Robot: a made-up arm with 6 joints.
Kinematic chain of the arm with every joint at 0, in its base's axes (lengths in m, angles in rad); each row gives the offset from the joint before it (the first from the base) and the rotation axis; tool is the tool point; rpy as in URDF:
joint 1: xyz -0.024 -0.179 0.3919 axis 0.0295 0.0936 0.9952
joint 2: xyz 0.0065 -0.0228 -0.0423 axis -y
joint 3: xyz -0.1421 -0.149 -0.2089 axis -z
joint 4: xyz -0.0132 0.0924 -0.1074 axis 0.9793 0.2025 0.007
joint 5: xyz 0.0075 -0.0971 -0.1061 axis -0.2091 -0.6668 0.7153
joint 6: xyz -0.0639 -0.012 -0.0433 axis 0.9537 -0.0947 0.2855
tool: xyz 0.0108 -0.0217 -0.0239 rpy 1.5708 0 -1.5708
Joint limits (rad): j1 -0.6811..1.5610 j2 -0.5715..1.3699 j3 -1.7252..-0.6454 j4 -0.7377..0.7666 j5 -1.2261..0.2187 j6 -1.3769..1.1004
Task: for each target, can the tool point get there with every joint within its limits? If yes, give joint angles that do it. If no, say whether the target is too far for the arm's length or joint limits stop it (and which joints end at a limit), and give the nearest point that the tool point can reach.
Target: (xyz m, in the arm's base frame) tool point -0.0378 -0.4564 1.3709
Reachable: no: too far | nearest point 0.1289 -0.5414 0.2962 | short by 1.091 m
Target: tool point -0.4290 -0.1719 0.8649
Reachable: no: joint limits stop it (at a limit: joint 2, joint 3, joint 4, joint 5, joint 6) | nearest point -0.4133 -0.2349 0.1605 | short by 0.707 m
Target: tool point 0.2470 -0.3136 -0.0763
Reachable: yes | joints 0.4036 0.7178 -1.5855 -0.2970 -0.5683 0.7727
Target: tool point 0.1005 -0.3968 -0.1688
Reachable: yes | joints -0.0352 0.6264 -0.8840 0.1124 -0.2796 0.8386
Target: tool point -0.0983 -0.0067 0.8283
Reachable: no: joint limits stop it (at a limit: joint 1, joint 2, joint 3, joint 4, joint 5) | nearest point 0.1483 0.1520 0.2309 | short by 0.665 m
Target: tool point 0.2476 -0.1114 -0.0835
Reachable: yes | joints 1.1770 0.7680 -1.3258 -0.2675 -0.8023 -0.3180
